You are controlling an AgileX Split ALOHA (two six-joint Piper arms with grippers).
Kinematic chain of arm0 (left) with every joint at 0, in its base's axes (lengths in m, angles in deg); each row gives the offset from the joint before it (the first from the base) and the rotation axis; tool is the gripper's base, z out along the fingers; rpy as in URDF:
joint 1: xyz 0 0 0.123 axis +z
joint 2: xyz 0 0 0 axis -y
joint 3: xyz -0.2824 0 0.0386 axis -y
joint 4: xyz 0.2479 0 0.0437 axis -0.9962 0 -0.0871
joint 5: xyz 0 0 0 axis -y
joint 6: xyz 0.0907 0 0.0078 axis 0.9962 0 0.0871
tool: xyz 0 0 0 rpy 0 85 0
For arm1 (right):
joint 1: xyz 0 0 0.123 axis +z
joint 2: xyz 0 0 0 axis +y
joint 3: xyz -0.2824 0 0.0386 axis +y
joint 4: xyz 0.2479 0 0.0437 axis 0.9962 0 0.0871
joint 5: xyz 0 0 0 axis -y
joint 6: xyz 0.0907 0 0.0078 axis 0.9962 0 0.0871
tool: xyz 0 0 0 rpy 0 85 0
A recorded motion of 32 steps. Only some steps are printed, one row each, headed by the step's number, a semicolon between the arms.
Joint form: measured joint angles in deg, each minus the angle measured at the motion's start. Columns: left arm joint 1, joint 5, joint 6, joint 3, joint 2, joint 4; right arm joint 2, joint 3, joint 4, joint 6, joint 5, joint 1.
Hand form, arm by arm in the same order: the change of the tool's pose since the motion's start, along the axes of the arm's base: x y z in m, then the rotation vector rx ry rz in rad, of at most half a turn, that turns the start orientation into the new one. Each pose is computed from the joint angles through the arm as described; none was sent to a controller.
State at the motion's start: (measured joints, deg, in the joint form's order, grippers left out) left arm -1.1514 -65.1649 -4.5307 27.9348 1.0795 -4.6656; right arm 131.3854 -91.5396 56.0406 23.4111 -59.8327 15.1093
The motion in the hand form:
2: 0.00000 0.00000 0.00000 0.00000 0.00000 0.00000; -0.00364 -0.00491 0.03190 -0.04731 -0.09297 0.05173
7: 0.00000 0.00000 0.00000 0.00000 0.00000 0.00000; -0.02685 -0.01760 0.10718 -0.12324 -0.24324 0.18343
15: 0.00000 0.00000 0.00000 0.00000 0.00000 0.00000; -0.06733 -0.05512 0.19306 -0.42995 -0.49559 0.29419
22: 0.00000 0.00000 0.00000 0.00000 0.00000 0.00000; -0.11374 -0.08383 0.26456 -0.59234 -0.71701 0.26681
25: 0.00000 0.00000 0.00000 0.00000 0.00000 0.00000; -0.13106 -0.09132 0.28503 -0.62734 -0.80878 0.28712
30: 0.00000 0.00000 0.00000 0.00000 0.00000 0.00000; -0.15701 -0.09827 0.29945 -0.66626 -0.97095 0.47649
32: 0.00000 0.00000 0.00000 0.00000 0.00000 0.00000; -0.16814 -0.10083 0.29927 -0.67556 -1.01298 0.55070
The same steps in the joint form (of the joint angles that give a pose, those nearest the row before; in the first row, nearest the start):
2: 0.00 0.00 0.00 0.00 0.00 0.00; -4.70 0.00 -4.97 0.00 -0.43 0.00
7: 0.00 0.00 0.00 0.00 0.00 0.00; -15.76 0.00 -14.09 0.00 -6.16 -0.04
15: 0.00 0.00 0.00 0.00 0.00 0.00; -30.77 0.10 -35.45 1.15 -10.07 -0.06
22: 0.00 0.00 0.00 0.00 0.00 0.00; -43.54 0.10 -46.00 1.38 -11.08 -0.17
25: 0.00 0.00 0.00 0.00 0.00 0.00; -47.47 0.10 -47.87 -1.34 -11.08 -0.17
30: 0.00 0.00 0.00 0.00 0.00 0.00; -52.80 2.47 -47.89 -14.83 -11.08 -0.17
32: 0.00 0.00 0.00 0.00 0.00 0.00; -55.09 4.62 -47.63 -19.67 -11.08 -0.17

